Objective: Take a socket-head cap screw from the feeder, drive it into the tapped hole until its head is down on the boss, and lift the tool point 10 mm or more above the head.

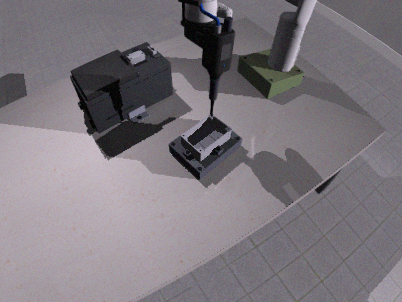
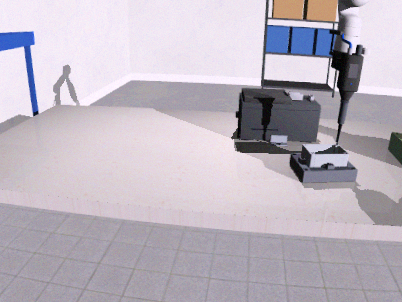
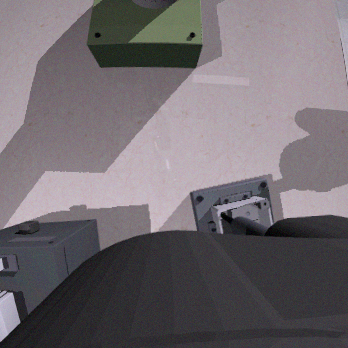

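Observation:
My gripper, a dark powered screwdriver (image 1: 211, 115) (image 2: 337, 144) (image 3: 224, 215), points down with its thin bit's tip at a corner of the light grey open-topped housing (image 1: 192, 145) (image 2: 328, 160). The tip looks at or close to the rim there. Whether it touches, and whether a screw is on it, I cannot tell; the boss, hole and any screw head are too small or hidden. The housing sits on a dark grey fixture plate (image 1: 186, 162) (image 2: 328, 175) (image 3: 203, 215). The dark box-shaped feeder (image 1: 150, 80) (image 2: 297, 120) (image 3: 40, 255) stands apart from the fixture, with light fittings on top.
A green base block (image 1: 270, 82) (image 3: 147, 55) carries the arm's white column on the table (image 1: 125, 210) (image 2: 150, 165). A small light bracket (image 1: 138, 115) (image 2: 278, 139) is at the feeder's foot. A shelf rack (image 2: 264, 55) with blue and tan boxes stands behind.

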